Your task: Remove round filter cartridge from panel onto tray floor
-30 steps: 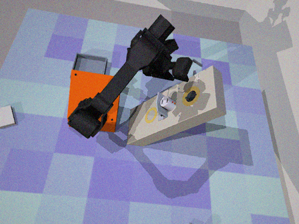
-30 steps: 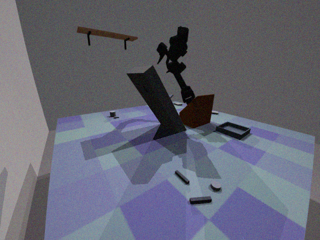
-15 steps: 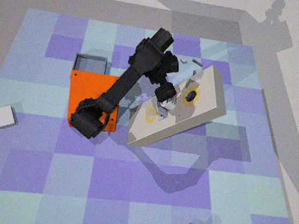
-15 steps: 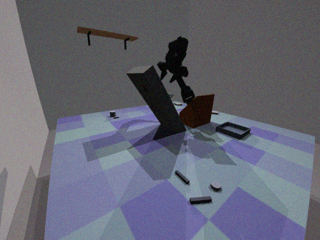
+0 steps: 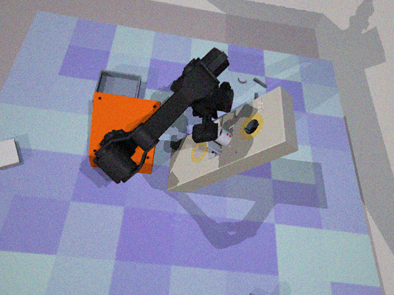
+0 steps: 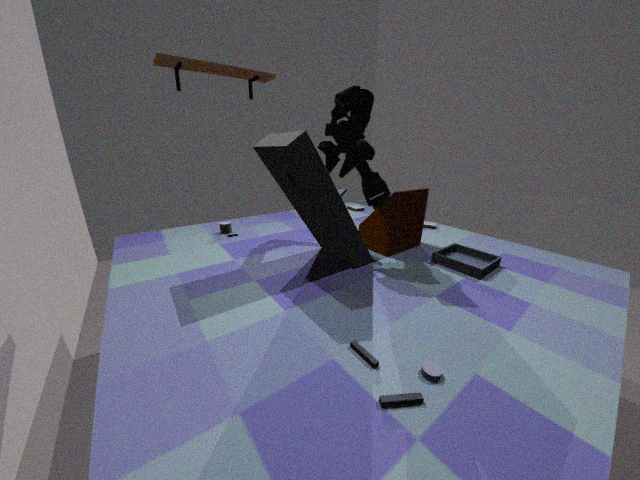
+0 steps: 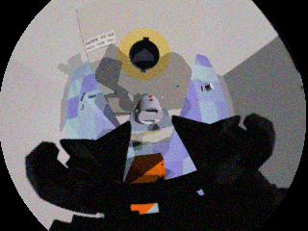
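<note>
The filter cartridge lies 30 mm below my gripper tip and 20 mm ahead of it. Also, from my gripper tip: grey bracket 70 mm below, 10 mm ahead; tray 350 mm behind, 260 mm to the left, 250 mm below.
</note>
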